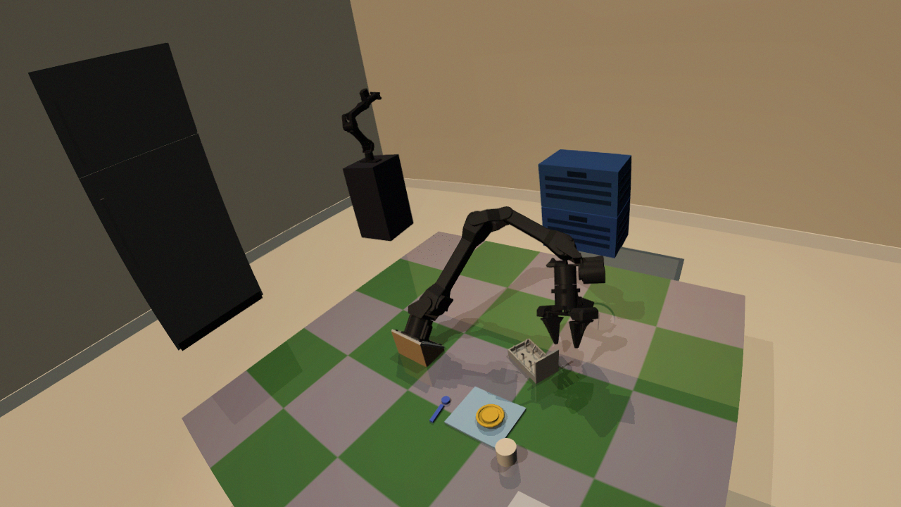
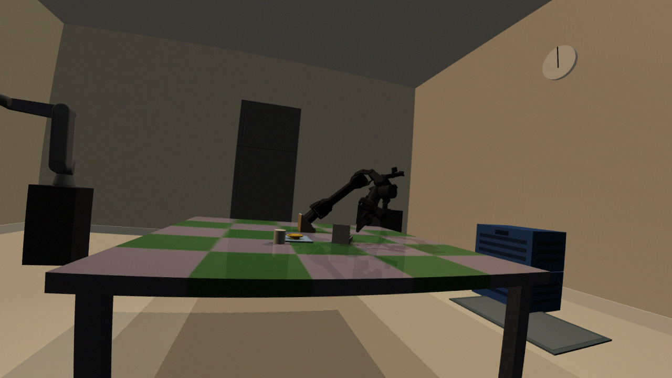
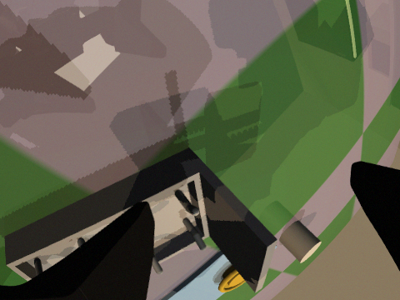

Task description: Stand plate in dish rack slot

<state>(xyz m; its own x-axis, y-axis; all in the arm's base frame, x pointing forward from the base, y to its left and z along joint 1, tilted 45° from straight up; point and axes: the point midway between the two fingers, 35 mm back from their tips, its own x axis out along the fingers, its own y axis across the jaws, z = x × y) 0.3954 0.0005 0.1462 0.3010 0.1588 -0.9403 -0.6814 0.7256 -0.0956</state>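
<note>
My gripper tip is now 23 cm to the left of the yellow plate, 11 cm past it and 5 cm above it. Also, from my gripper tip: beige cup (31 cm to the right, 5 cm below, 4 cm behind); beige dish rack (9 cm behind, 5 cm below, 2 cm to the right); light blue mat (22 cm to the right, 13 cm behind, 7 cm below).
</note>
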